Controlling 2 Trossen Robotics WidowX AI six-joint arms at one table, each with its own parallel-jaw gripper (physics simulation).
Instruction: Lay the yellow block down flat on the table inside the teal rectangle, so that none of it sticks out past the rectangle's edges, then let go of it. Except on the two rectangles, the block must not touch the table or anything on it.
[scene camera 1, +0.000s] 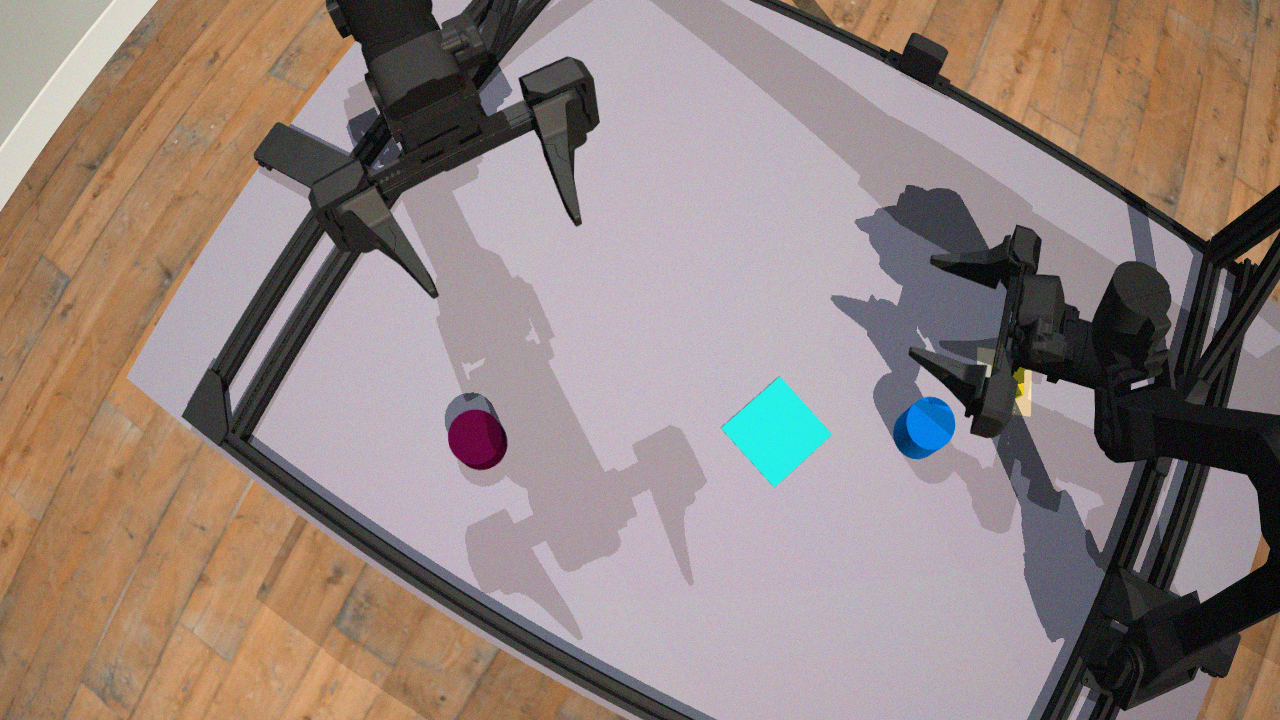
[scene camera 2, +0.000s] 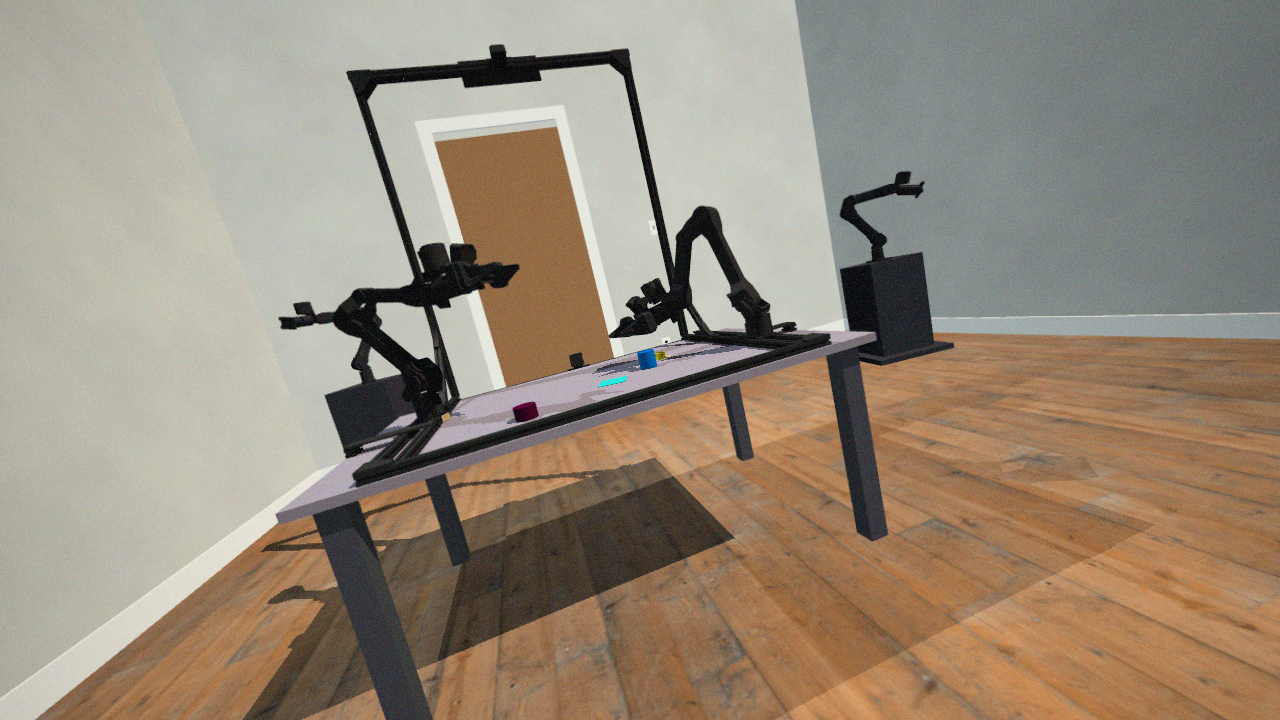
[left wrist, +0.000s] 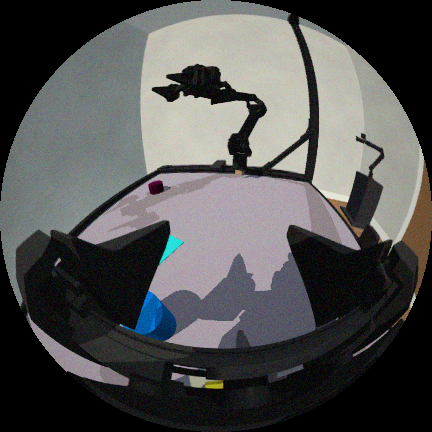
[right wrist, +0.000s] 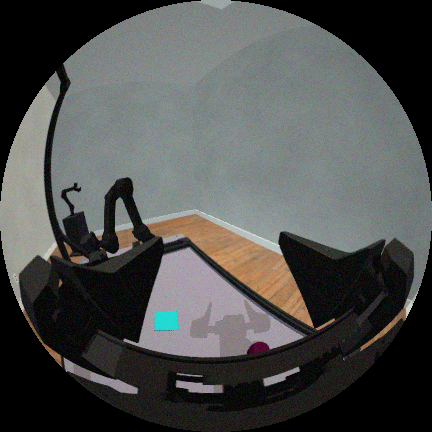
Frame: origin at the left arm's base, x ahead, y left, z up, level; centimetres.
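Seen in the pictures: left gripper, between the fingertips: (scene camera 1: 920, 303) (scene camera 2: 614, 336) (left wrist: 230, 228); right gripper, between the fingertips: (scene camera 1: 506, 258) (scene camera 2: 508, 266) (left wrist: 157, 82) (right wrist: 222, 240); left arm's base, origin of its link: (scene camera 1: 1114, 664) (scene camera 2: 761, 336); right arm's base, origin of its link: (scene camera 2: 431, 417) (left wrist: 239, 168).
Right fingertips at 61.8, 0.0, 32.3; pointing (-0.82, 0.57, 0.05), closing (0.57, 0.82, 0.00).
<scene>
Offsets run from my right fingertips to a thing's top centre, as dx, dy, dz. "*": to the spot under its first point.
The yellow block {-38.1, -21.6, -32.3} (scene camera 1: 1019, 383) (scene camera 2: 661, 355) (left wrist: 214, 385) is mostly hidden under the left gripper's body in scene camera 1. It is at a pale yellow rectangle {* -41.4, -20.1, -34.1} (scene camera 1: 1025, 408) (left wrist: 196, 382), which is also partly hidden. The flat teal rectangle {* -18.6, -6.4, -34.1} (scene camera 1: 776, 431) (scene camera 2: 613, 381) (left wrist: 172, 246) (right wrist: 166, 321) has nothing on it. My left gripper (scene camera 1: 921, 305) (scene camera 2: 615, 334) (left wrist: 230, 228) is open and empty above the table; its fingertips are up and to the left of the block in scene camera 1. My right gripper (scene camera 1: 507, 258) (right wrist: 222, 240) is open and empty, raised at the upper left in scene camera 1.
A blue cylinder {-31.3, -12.4, -29.4} (scene camera 1: 929, 424) (scene camera 2: 647, 359) (left wrist: 159, 320) stands between the teal rectangle and the yellow block, close to one left finger in scene camera 1. A maroon cylinder {+5.0, +7.2, -31.2} (scene camera 1: 477, 438) (scene camera 2: 525, 411) (left wrist: 156, 187) (right wrist: 258, 348) stands farther left. Black frame rails run along the table edges.
</scene>
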